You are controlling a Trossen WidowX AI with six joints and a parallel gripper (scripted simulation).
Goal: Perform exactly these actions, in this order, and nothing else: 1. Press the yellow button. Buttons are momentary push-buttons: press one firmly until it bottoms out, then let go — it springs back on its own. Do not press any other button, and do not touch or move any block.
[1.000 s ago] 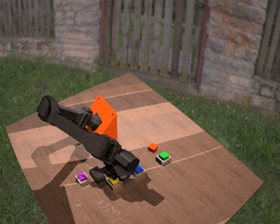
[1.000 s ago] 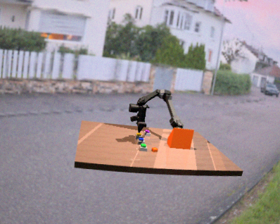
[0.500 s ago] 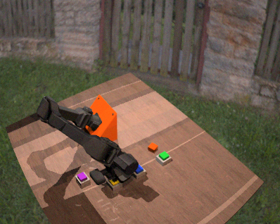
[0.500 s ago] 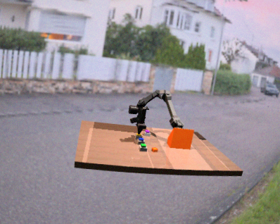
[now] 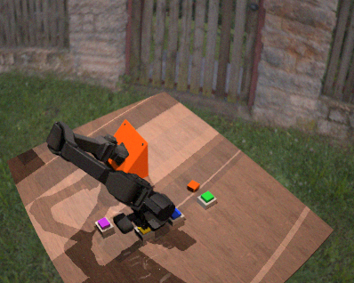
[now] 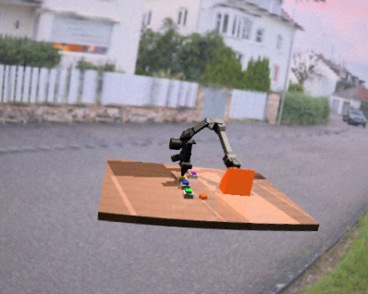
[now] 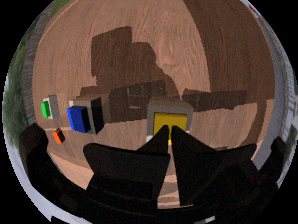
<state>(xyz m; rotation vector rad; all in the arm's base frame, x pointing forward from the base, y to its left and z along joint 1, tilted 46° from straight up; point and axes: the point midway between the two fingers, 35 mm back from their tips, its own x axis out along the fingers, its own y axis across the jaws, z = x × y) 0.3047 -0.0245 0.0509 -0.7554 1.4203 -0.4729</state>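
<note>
The yellow button lies right at my gripper tip. The rest, counted from my gripper tip: purple button (12 cm to the right, 7 cm behind); green button (25 cm to the left, 3 cm behind); blue button (12 cm to the left, 2 cm behind).
</note>
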